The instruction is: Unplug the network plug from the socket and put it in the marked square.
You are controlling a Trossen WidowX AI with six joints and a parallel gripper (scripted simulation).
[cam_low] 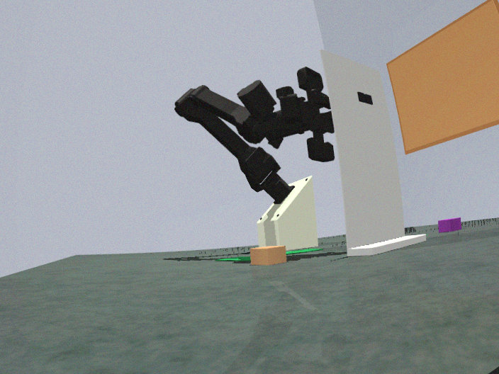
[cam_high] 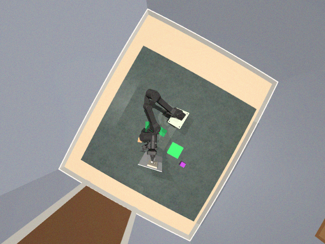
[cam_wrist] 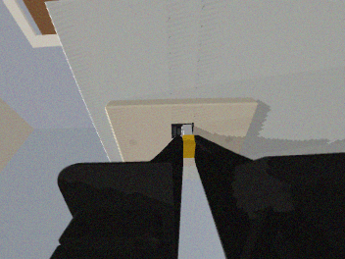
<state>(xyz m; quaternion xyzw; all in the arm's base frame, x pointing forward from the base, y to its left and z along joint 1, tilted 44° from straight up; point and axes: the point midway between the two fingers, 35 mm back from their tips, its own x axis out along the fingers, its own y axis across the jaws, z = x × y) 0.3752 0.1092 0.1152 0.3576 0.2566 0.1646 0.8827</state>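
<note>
The bright green marked square lies 27 cm below my gripper tip, 15 cm to the left of it and 14 cm behind it. The rest, counted from my gripper tip: upright panel (11 cm below, 3 cm ahead, 1 cm to the left); orange block (25 cm below, 18 cm to the right, 2 cm behind); network plug (1 cm ahead).
</note>
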